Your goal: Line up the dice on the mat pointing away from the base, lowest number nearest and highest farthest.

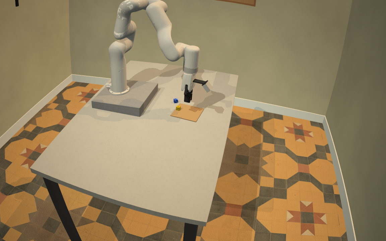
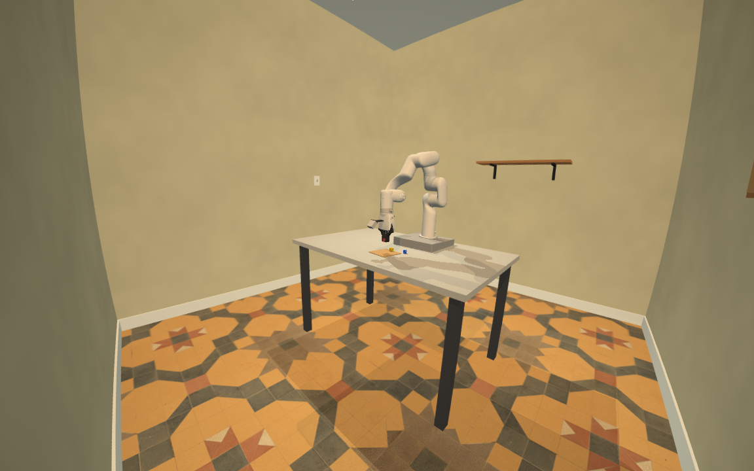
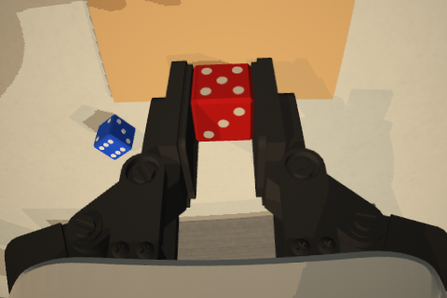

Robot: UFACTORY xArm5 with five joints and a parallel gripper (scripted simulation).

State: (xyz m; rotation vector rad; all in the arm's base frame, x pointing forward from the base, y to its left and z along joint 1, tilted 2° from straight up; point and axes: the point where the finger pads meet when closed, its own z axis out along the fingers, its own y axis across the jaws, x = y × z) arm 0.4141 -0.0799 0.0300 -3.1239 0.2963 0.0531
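My gripper is now 9 cm above the mat. Also, from my hand: red die 1 cm below; then blue die 9 cm to the left, 8 cm below, 8 cm behind; then yellow die 8 cm below, 5 cm behind, 1 cm to the left.
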